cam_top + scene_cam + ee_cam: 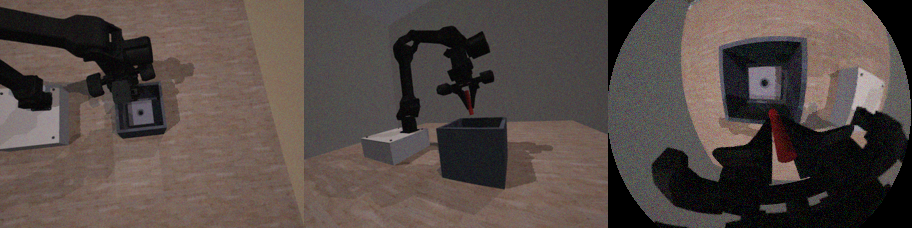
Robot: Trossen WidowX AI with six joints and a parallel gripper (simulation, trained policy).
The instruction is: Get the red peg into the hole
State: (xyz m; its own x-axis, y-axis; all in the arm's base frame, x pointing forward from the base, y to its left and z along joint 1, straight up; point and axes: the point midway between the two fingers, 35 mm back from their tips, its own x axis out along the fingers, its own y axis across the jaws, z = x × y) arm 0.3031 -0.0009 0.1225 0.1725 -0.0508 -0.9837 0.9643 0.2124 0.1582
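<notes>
The light plate lies 130 mm below my gripper tip, 50 mm to the right of it and 30 mm ahead of it. Round my gripper tip: red peg: 20 mm above.
</notes>
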